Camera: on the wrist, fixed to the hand. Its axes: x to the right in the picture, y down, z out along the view.
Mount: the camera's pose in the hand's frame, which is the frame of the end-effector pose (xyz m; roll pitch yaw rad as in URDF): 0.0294 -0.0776 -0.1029 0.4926 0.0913 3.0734
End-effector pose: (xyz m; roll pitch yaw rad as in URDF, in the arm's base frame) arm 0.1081 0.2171 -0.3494 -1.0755 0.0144 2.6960
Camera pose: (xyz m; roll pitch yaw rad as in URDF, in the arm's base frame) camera 0.1362 0.3449 -0.3305 1.5730 0.0888 -0.3974
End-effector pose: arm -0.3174 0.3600 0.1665 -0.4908 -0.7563 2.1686
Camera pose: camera -0.2537 0.4742 0.1473 0.9675 0.8688 -0.9991
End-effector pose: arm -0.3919 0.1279 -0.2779 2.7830 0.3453 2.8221
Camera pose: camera -0.4745 0.0407 -0.2228 -2.3010 -0.4545 -0.2844
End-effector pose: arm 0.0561 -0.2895 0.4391 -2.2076 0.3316 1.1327
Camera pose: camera 0.1181 -0.2434 0.5464 2.6642 -0.3290 -1.8885
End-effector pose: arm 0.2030 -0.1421 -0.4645 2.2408 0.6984 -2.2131
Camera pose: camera 0.2915 -0.2389 -0.4810 -1.7160 -0.8080 0.8860
